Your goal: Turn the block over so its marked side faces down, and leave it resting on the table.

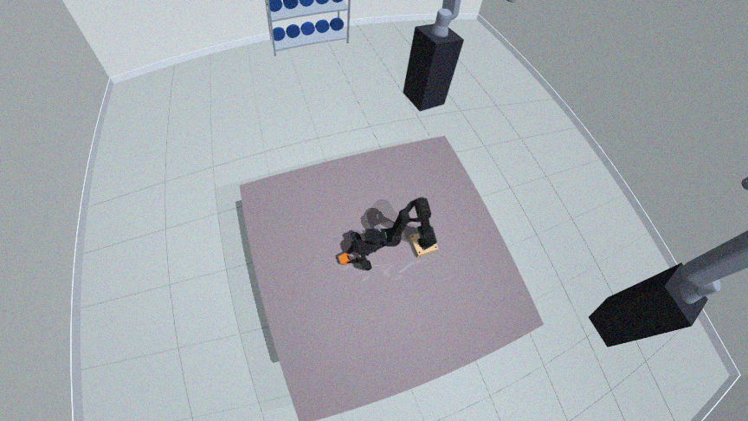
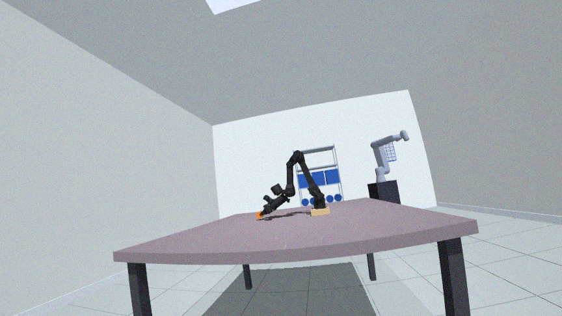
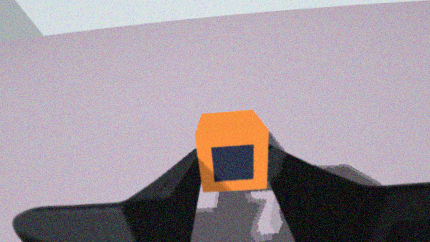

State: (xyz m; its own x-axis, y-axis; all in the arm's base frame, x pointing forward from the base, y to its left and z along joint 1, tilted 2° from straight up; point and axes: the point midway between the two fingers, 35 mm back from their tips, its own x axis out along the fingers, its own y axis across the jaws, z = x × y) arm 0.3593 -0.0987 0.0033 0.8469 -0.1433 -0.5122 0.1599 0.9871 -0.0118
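My gripper tip is now right at the orange block.
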